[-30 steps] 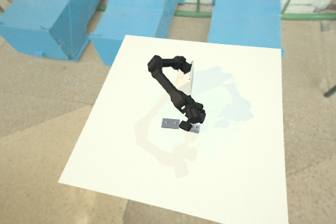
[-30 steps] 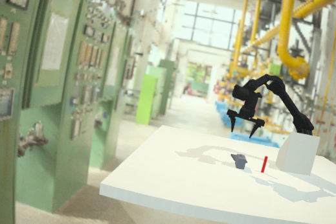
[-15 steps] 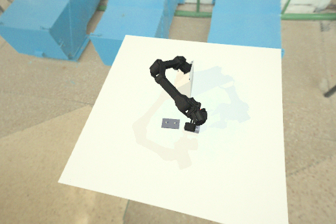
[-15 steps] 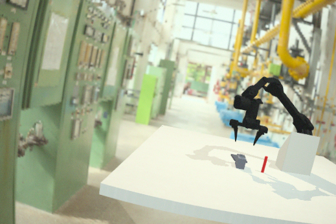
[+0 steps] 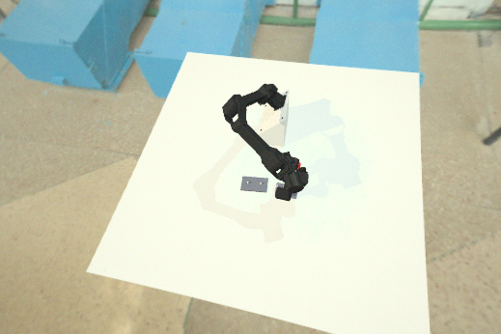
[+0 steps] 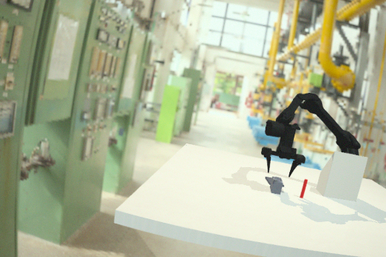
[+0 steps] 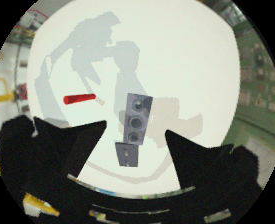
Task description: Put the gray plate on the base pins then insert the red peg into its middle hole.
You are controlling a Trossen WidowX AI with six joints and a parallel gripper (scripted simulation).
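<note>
My gripper tip is now 3 cm above the gray plate. The rest, counted from my gripper tip: dark base 1 cm behind, 15 cm to the right, 6 cm below; red peg 12 cm behind, 3 cm to the left, 3 cm below.
</note>
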